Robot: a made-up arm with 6 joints.
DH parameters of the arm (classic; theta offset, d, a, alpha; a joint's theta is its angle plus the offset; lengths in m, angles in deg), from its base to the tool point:
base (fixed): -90 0.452 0.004 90
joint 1: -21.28 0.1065 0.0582 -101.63
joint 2: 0 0.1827 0.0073 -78.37
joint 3: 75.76 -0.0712 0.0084 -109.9
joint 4: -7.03 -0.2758 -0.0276 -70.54
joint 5: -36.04 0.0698 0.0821 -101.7
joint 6: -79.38 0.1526 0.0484 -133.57
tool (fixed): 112.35 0.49 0 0
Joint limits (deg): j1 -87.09..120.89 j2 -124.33..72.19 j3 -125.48..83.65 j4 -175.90..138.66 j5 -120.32..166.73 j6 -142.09..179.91
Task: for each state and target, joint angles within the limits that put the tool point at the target. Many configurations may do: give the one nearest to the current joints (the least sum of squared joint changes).
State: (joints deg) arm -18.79 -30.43 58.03 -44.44 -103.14 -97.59
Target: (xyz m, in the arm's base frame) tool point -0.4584 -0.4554 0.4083
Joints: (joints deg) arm 0.88 13.67 43.79 -7.27 -103.64 -81.70
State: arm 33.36 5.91 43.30 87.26 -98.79 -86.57
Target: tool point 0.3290 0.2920 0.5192
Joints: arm 72.75 26.98 38.66 130.03 -119.22 -50.89
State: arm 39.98 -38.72 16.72 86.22 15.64 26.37
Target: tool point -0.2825 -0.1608 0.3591
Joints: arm 40.48 -28.30 10.86 70.04 26.36 43.57
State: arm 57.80 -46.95 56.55 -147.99 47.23 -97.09
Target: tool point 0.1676 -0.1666 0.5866
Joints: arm 59.72 -62.77 39.27 -141.33 46.02 -109.12
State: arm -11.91 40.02 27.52 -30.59 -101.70 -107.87
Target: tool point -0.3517 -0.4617 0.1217
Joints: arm -29.42 24.54 12.63 -10.74 -111.15 -94.78
